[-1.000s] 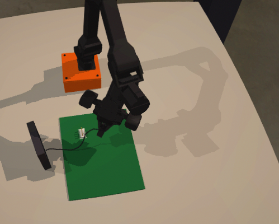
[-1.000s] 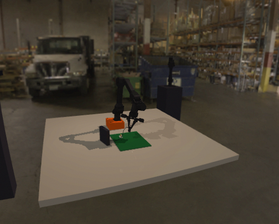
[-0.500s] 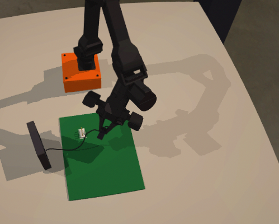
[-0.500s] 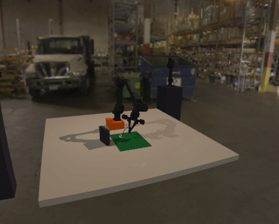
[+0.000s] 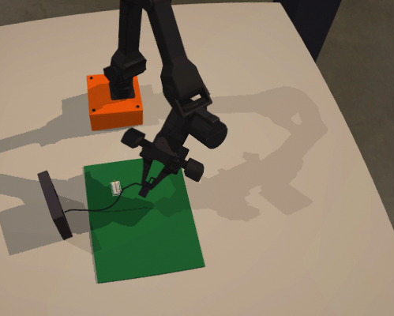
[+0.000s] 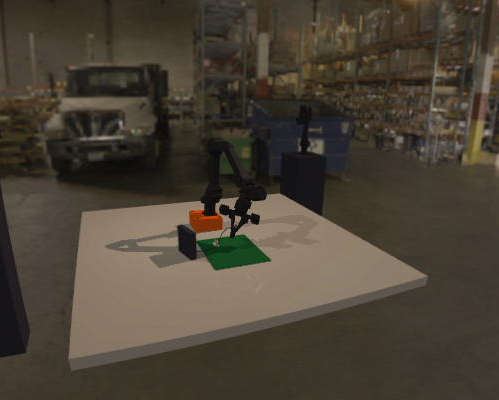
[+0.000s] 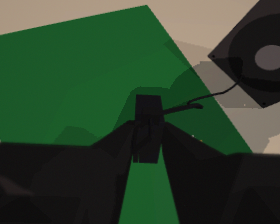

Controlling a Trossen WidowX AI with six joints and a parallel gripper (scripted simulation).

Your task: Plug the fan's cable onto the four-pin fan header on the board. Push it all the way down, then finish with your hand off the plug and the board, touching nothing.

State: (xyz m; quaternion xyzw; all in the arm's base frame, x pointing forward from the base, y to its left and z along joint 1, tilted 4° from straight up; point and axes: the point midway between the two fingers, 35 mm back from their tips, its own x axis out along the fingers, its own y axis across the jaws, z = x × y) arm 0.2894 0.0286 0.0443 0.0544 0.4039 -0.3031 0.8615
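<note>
Right now my gripper tip is 90 mm above the green board, 30 mm short of it and 20 mm to the left of it. Round my gripper tip: black fan 200 mm to the right, 20 mm below; then black plug 10 mm below; then white four-pin fan header 80 mm below, 70 mm to the right, 50 mm behind.
</note>
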